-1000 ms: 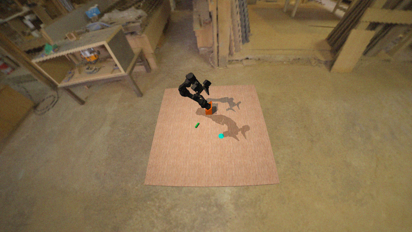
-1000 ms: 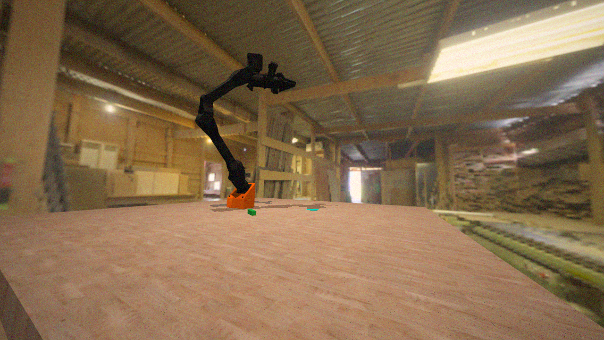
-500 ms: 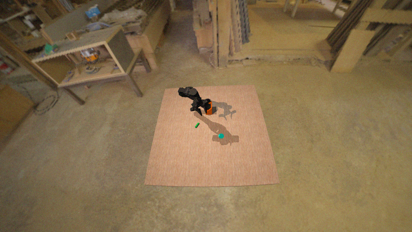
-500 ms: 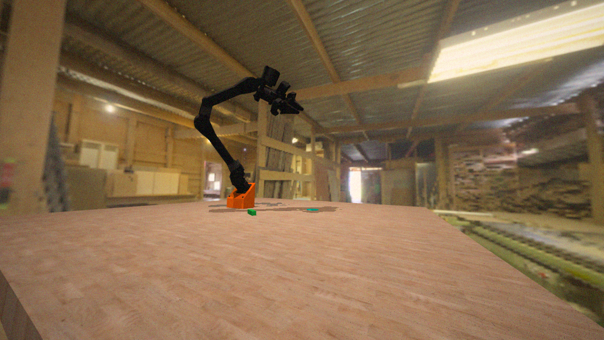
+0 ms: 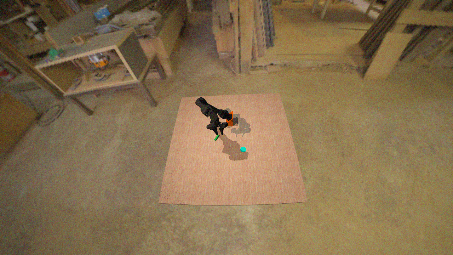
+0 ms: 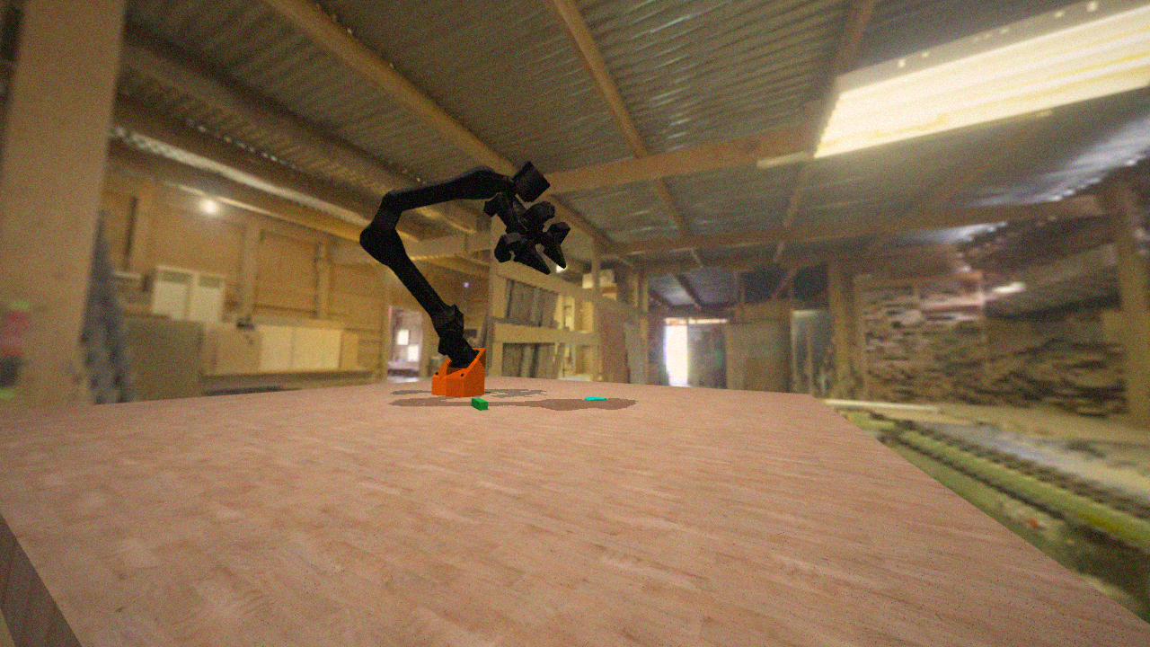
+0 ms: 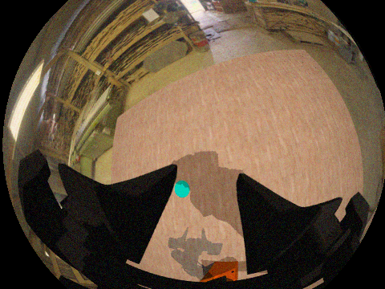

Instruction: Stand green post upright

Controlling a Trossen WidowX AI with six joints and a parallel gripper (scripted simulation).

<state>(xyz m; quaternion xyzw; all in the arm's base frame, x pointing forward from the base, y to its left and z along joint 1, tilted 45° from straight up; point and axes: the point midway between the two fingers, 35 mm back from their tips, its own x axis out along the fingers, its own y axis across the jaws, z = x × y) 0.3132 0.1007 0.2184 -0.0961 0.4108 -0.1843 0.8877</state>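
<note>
My gripper tip is 140 mm past the green post, 70 mm to the left of it and 280 mm above it. Round my gripper tip: cyan circle 200 mm to the left, 290 mm below.
</note>
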